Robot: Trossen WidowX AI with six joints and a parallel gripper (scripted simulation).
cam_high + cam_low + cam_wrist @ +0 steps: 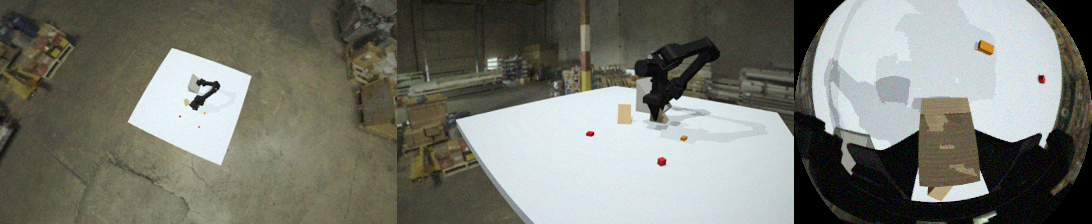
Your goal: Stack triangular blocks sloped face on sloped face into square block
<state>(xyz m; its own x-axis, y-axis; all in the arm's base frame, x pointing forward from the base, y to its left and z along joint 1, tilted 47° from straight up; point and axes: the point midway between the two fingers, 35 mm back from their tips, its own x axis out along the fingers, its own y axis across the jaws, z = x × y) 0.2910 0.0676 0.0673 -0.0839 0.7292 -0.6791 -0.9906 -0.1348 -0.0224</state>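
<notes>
My gripper tip is now 1 cm to the left of the tan triangular block and 1 cm below it. Round my gripper tip: orange cube: 5 cm ahead, 13 cm to the left, 3 cm below.
</notes>
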